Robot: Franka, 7 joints.
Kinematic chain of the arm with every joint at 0, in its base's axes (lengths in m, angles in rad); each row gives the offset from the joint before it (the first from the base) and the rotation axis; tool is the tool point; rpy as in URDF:
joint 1: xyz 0 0 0.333 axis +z
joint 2: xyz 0 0 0 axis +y
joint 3: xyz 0 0 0.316 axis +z
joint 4: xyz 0.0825 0 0 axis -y
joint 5: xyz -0.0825 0 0.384 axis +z
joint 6: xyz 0 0 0 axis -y
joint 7: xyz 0.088 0 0 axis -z
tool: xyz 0 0 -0.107 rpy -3.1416 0 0
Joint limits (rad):
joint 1: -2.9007..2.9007
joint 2: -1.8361..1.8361
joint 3: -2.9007..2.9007
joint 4: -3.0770..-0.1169
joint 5: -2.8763..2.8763
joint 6: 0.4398..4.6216
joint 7: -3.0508..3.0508
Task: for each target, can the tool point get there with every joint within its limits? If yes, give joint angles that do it. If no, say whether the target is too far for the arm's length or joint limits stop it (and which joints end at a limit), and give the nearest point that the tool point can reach.
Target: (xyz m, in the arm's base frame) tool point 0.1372 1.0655 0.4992
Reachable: no: too far | nearest point 0.1083 0.8409 0.4642 | short by 0.229 m
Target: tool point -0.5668 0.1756 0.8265
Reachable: yes | joints -0.4030 -0.9043 -0.4434 -0.4075 0.3337 3.8956 0.1971
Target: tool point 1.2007 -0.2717 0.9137
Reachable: no: too far | nearest point 0.7568 -0.1712 0.6990 | short by 0.503 m
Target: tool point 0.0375 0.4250 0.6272
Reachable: yes | joints -0.1232 -1.4122 0.8181 -2.4216 -0.8623 3.3346 -1.5105
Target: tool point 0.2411 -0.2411 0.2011
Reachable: yes | joints 1.1317 -0.8516 -2.3749 -2.4468 0.9385 1.0948 1.1693
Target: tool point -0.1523 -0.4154 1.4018
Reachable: no: too far | nearest point -0.1130 -0.3081 1.1257 | short by 0.299 m
